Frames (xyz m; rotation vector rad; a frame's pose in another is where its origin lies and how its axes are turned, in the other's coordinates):
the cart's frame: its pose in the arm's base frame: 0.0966 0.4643 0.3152 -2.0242 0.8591 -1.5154
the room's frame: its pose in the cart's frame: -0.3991 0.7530 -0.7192 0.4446 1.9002 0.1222
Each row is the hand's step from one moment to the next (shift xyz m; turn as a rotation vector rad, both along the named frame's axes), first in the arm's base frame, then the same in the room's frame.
Working: the arm's base frame: its pose in the room's frame: -0.8540 0.1561 0.2232 -0.2835 -0.9069 2.8979

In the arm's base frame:
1: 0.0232 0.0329 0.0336 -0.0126 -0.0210 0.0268
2: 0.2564 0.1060 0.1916 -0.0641 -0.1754 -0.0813
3: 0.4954 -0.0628 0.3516 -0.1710 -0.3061 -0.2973
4: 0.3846 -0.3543 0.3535 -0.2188 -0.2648 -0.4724
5: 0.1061 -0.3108 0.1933 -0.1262 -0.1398 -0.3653
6: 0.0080 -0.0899 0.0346 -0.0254 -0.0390 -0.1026
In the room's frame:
1: -0.0306 -0.0423 0.0048 0.0075 0.0005 0.0355
2: -0.2933 -0.1568 0.0556 0.0849 0.1797 0.0444
3: -0.5543 -0.0733 0.2456 0.2376 0.3916 -0.0390
4: -0.4370 0.1487 0.4305 0.3187 0.4482 -0.1967
5: -0.1332 0.1624 0.3180 0.2023 0.2995 -0.1957
6: -0.0120 0.0556 0.0782 0.0470 0.0853 -0.0566

